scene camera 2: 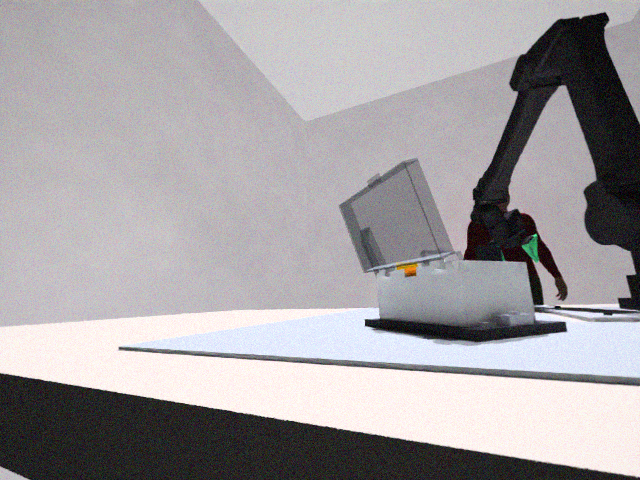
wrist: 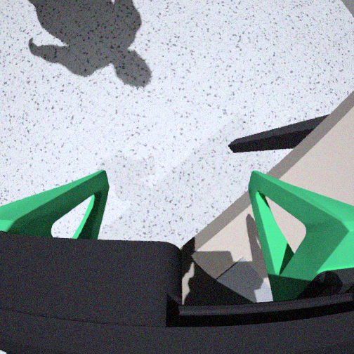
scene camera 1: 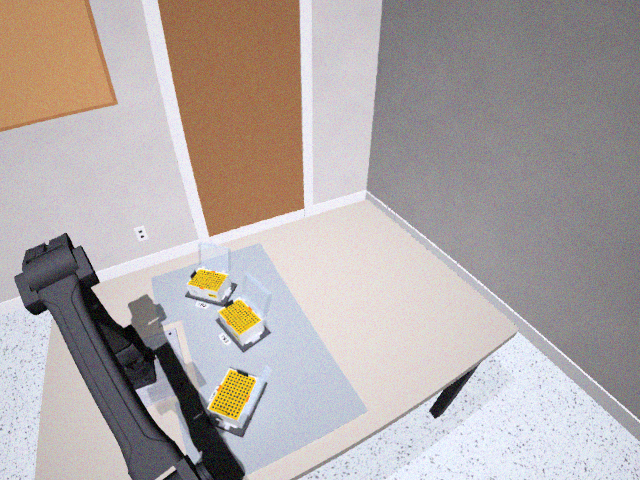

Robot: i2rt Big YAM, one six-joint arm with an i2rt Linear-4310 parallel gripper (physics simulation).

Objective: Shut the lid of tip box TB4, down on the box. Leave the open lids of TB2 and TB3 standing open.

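Places are measured from the arm's base along level axes (x left, y ahead, z down), in metres.
Pixels of known places: arm's base, link origin: (scene camera 1: 140,369).
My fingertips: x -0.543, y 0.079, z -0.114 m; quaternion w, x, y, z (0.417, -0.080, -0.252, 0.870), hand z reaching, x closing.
Observation:
For each thing: its top centre in the pictures, then the offset to it from my fingertips. Level surfaces: height alone.
- Tip box TB4, top centre: (scene camera 2: 449,263) (scene camera 1: 205,280) dx +0.752, dy +0.186, dz +0.052 m
- Tip box TB3, top centre: (scene camera 1: 238,312) dx +0.565, dy +0.248, dz +0.044 m
- Tip box TB2, top centre: (scene camera 2: 440,255) (scene camera 1: 206,276) dx +0.761, dy +0.194, dz +0.044 m
- grey-blue mat, surface height: dz +0.118 m
- beige table, surface height: dz +0.122 m
Tip box TB4 (scene camera 1: 233,395) (scene camera 2: 496,291) stands near the front of the mat, full of yellow tips. Its clear lid (scene camera 1: 264,377) (scene camera 2: 395,217) stands open, leaning back outward from the box. Tip box TB3 (scene camera 1: 240,318) is in the middle, with its clear lid (scene camera 1: 257,291) open. Tip box TB2 (scene camera 1: 208,281) is at the back, with its clear lid (scene camera 1: 214,256) open. My green-fingered gripper (scene camera 2: 516,252) (wrist: 178,178) is open and empty. It points down behind TB4 in scene camera 2, with floor between its fingers in the wrist view. It does not show in scene camera 1.
The boxes stand on a grey-blue mat (scene camera 1: 305,377) (scene camera 2: 248,348) on the beige table (scene camera 1: 392,310). My arm (scene camera 1: 87,341) (scene camera 2: 522,124) arches from its base to the left of the mat in scene camera 1. The table edge (wrist: 225,222) crosses the wrist view. A person stands behind.

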